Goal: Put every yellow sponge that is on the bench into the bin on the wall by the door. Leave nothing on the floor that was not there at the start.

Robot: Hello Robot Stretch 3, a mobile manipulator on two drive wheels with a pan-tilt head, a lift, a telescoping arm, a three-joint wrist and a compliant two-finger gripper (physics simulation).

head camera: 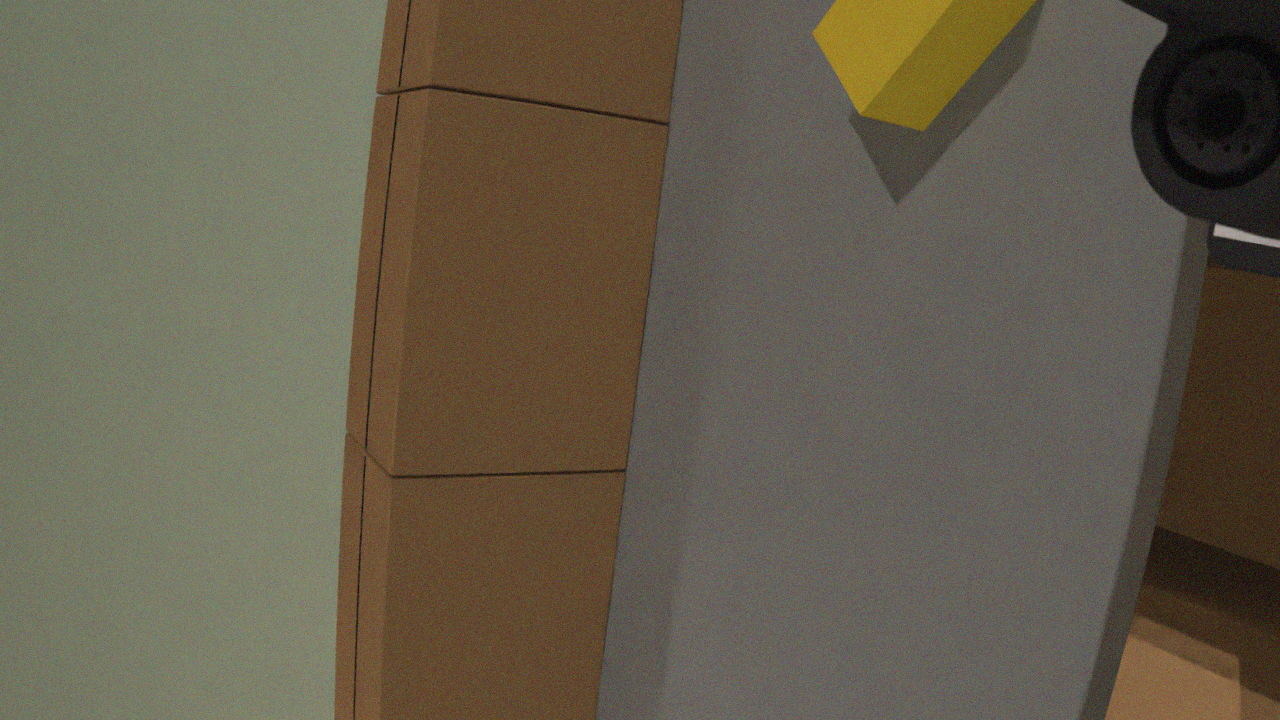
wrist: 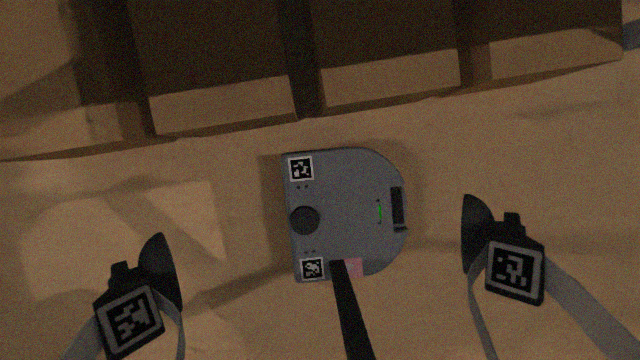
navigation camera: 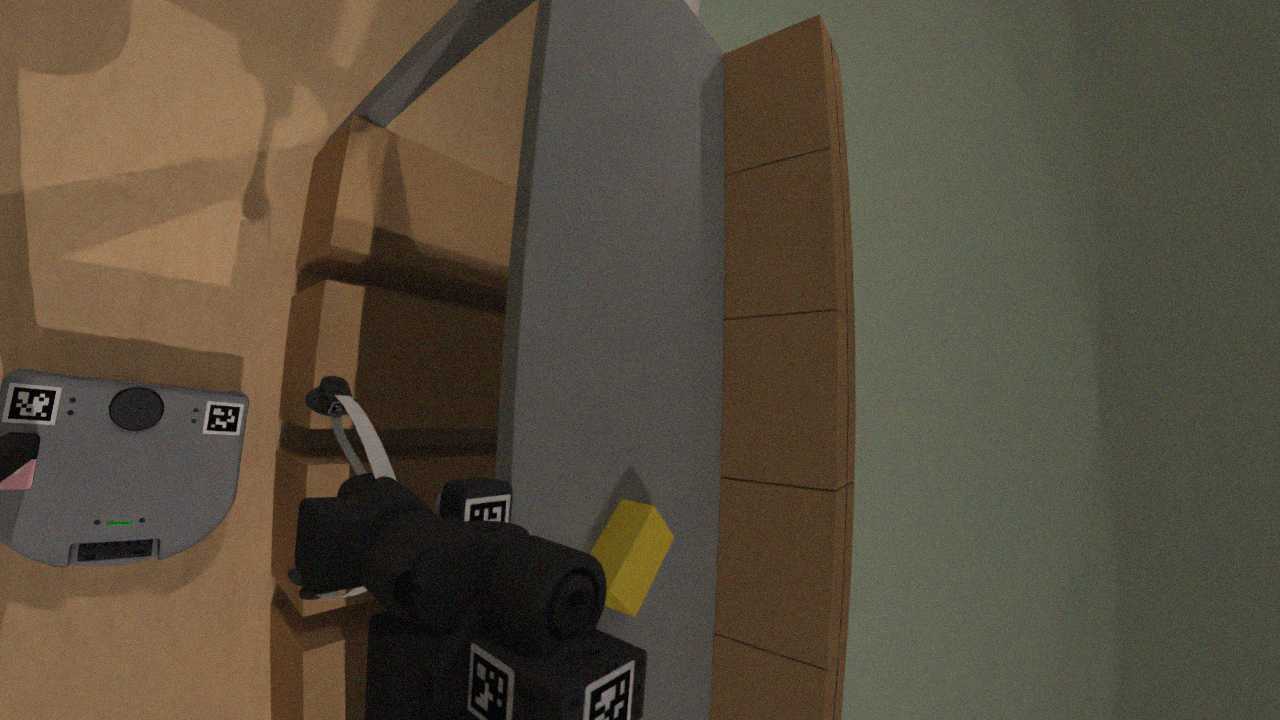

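Where they show: gripper, fingertip midpoint: (wrist: 318,240) (navigation camera: 315,483); robot's base at its link origin: (wrist: 306,207) (navigation camera: 137,407).
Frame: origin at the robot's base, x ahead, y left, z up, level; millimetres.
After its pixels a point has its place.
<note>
A yellow sponge (head camera: 904,58) @[z 960, x -56, y -385 mm] (navigation camera: 635,550) @[z 959, x -71, y -382 mm] lies on the grey bench top (head camera: 850,402) @[z 914, x 121, y -426 mm] (navigation camera: 622,268) @[z 915, x 236, y -378 mm]. In the navigation view the wrist stands close beside it and hides part of its left side. My gripper (navigation camera: 319,490) @[z 769, x -22, y -137 mm] (wrist: 318,240) @[z 769, x -22, y -137 mm] is open, its fingers wide apart with nothing held between them. It points down outside the bench's front edge, to the left of the bench top in the navigation view. In the head view the dark wrist shows at the top right. The wall bin and the door do not show.
Brown boxes (head camera: 528,286) (navigation camera: 783,241) line the back of the bench against the green wall (head camera: 179,358) @[z 1107, x 498, y -1953 mm] (navigation camera: 975,358) @[z 1307, x 379, y -1961 mm]. Brown box-like units (navigation camera: 429,358) @[z 271, x 168, y -482 mm] (wrist: 215,50) @[z 271, x 141, y -396 mm] stand below the bench top. My grey base (navigation camera: 125,465) @[z 160, x -93, y 3 mm] (wrist: 345,210) @[z 160, x -102, y -13 mm] is on the tan floor (navigation camera: 143,635) @[z 0, x -455, y -55 mm] (wrist: 430,320) @[z 0, x -359, y 416 mm].
</note>
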